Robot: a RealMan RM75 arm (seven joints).
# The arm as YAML. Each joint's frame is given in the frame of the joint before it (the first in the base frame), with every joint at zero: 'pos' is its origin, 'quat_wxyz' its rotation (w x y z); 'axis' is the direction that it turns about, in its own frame. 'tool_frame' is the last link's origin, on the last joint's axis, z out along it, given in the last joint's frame.
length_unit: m
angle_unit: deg
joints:
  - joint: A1
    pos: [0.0, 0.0, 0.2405]
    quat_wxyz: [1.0, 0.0, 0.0, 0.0]
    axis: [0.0, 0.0, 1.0]
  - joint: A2
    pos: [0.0, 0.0, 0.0]
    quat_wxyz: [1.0, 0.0, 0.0, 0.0]
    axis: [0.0, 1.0, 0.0]
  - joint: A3
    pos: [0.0, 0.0, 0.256]
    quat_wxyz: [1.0, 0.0, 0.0, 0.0]
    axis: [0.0, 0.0, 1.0]
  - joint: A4
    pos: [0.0, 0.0, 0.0]
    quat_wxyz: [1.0, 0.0, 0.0, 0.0]
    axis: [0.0, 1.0, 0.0]
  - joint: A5
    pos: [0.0, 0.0, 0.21]
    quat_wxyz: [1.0, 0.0, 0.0, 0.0]
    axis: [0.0, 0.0, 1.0]
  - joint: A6
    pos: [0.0, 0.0, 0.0]
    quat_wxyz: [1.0, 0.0, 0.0, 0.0]
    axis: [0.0, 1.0, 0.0]
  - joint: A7
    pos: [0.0, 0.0, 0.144]
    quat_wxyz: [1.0, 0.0, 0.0, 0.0]
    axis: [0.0, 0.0, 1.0]
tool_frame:
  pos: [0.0, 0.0, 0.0]
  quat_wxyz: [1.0, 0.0, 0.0, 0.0]
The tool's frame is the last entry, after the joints.
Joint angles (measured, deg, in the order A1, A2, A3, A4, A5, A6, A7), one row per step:
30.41 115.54 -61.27 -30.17 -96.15 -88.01 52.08
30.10 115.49 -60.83 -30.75 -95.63 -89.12 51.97
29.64 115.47 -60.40 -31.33 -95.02 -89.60 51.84
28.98 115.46 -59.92 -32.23 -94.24 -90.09 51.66
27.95 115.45 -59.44 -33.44 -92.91 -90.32 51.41
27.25 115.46 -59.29 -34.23 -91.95 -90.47 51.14
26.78 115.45 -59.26 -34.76 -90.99 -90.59 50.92
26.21 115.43 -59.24 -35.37 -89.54 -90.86 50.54
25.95 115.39 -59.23 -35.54 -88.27 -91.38 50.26
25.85 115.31 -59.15 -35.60 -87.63 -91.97 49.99
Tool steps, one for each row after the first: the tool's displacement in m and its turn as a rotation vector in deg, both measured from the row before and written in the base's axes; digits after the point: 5 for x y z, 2 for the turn. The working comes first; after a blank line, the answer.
Tool pose at each row, in the base's axes (x y z in m, rotation vector in deg; the steps are taken from these numbers as rounded here):
0.24329 0.31886 -0.02548 -162.58 -2.61 41.85
0.24166 0.31807 -0.02181 -162.01 -3.32 43.34
0.24151 0.31793 -0.01839 -161.01 -3.59 44.26
0.24150 0.31779 -0.01392 -159.67 -4.07 45.20
0.24238 0.31781 -0.00795 -157.55 -4.39 46.15
0.24283 0.31742 -0.00437 -156.22 -4.77 46.76
0.24264 0.31738 -0.00154 -155.11 -5.10 47.42
0.24189 0.31729 0.00235 -153.56 -5.66 48.55
0.24045 0.31698 0.00518 -152.47 -6.08 49.97
0.23946 0.31644 0.00724 -151.96 -6.64 50.90

-0.00163 -0.00079 0.00367 0.29 1.02 0.54
-0.00015 -0.00014 0.00342 0.75 0.77 0.08
-0.00001 -0.00014 0.00447 1.09 0.84 0.16
0.00088 0.00002 0.00597 1.78 1.04 -0.11
0.00045 -0.00039 0.00358 1.14 0.65 0.06
-0.00019 -0.00004 0.00283 0.91 0.64 0.09
-0.00075 -0.00009 0.00389 1.22 1.03 0.23
-0.00144 -0.00031 0.00283 0.67 1.14 0.31
-0.00099 -0.00054 0.00206 0.30 0.66 0.45

